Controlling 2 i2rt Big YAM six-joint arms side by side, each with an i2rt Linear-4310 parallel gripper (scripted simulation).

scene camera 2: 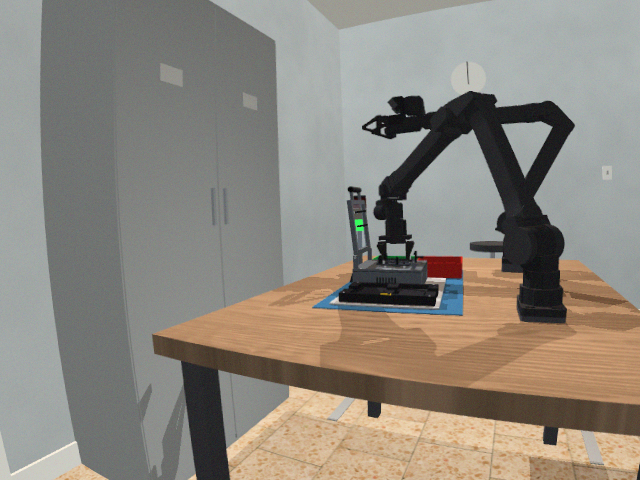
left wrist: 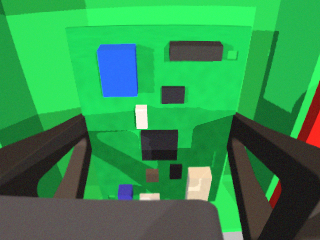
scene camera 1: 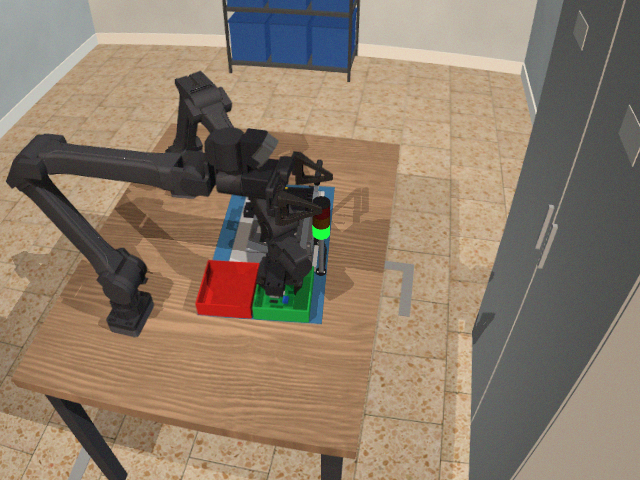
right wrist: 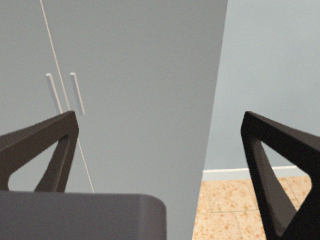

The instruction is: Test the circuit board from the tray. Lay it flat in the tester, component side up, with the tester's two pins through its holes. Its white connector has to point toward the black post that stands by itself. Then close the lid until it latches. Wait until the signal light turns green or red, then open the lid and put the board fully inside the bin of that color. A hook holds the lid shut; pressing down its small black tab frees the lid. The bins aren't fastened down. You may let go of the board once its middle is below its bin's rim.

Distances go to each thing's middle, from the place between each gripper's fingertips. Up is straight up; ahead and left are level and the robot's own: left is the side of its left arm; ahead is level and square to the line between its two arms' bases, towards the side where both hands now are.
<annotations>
Now: the green circuit board (left wrist: 158,99) right at my left hand. From my left hand the other things lie so: green bin (scene camera 1: 300,312) 20 mm below, 10 mm ahead; red bin (scene camera 1: 225,283) 140 mm behind, 20 mm below; clear lid (scene camera 2: 360,232) 200 mm to the left, 150 mm above, 60 mm ahead.
The clear lid lies 6 cm behind my right hand (scene camera 1: 327,193), 38 cm to the left of it and 33 cm below it. From my right hand the other things lie so: green bin: 12 cm behind, 17 cm to the left, 50 cm below; then green circuit board: 13 cm behind, 18 cm to the left, 48 cm below; then red bin: 27 cm behind, 17 cm to the left, 50 cm below.
</annotations>
